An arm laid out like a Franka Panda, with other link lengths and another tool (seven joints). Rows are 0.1 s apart.
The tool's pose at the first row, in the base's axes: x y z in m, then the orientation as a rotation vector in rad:
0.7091, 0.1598, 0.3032, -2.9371, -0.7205, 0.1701
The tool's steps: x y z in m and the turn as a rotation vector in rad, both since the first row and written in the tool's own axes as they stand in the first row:
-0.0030, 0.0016, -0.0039, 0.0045, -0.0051, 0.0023
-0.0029, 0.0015, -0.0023, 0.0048, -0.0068, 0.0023
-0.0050, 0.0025, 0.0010, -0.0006, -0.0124, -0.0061
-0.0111, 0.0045, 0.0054, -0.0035, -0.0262, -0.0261
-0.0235, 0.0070, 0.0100, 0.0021, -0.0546, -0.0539
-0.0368, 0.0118, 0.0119, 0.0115, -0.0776, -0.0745
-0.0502, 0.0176, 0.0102, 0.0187, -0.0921, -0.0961
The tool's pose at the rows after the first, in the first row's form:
0.7077, 0.1567, 0.3071, -2.9344, -0.7165, 0.1792
0.7075, 0.1569, 0.3055, -2.9343, -0.7167, 0.1819
0.7057, 0.1553, 0.3023, -2.9367, -0.7313, 0.1877
0.7006, 0.1511, 0.2982, -2.9325, -0.7631, 0.2056
0.6902, 0.1435, 0.2943, -2.9178, -0.8055, 0.2469
0.6804, 0.1332, 0.2929, -2.9013, -0.8353, 0.2818
0.6715, 0.1217, 0.2948, -2.8853, -0.8658, 0.3033

